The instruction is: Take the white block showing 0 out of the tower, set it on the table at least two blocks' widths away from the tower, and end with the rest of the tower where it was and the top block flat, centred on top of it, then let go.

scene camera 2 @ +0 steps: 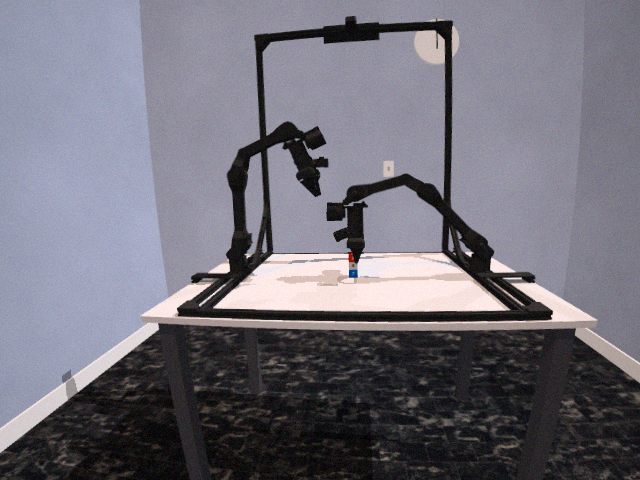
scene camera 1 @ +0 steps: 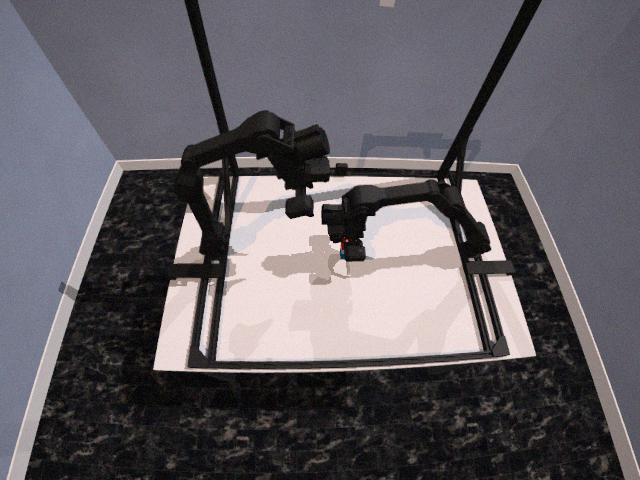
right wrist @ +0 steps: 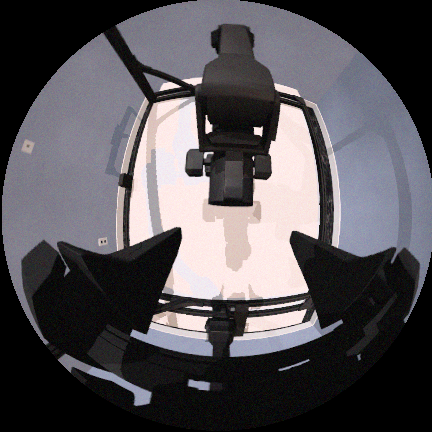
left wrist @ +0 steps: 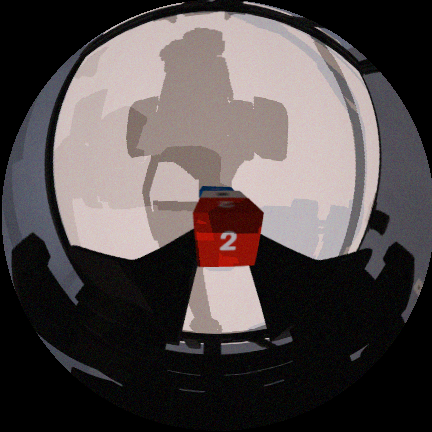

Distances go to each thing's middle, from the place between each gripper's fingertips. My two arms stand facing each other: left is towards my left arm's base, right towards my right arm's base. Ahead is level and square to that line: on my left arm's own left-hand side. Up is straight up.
Now: the red block showing 2 [left wrist: 226, 229] 230 mm below my right hand and 120 mm to the left of it.
I see my left gripper 1 cm to the left of the red block showing 2 and 2 cm below it.
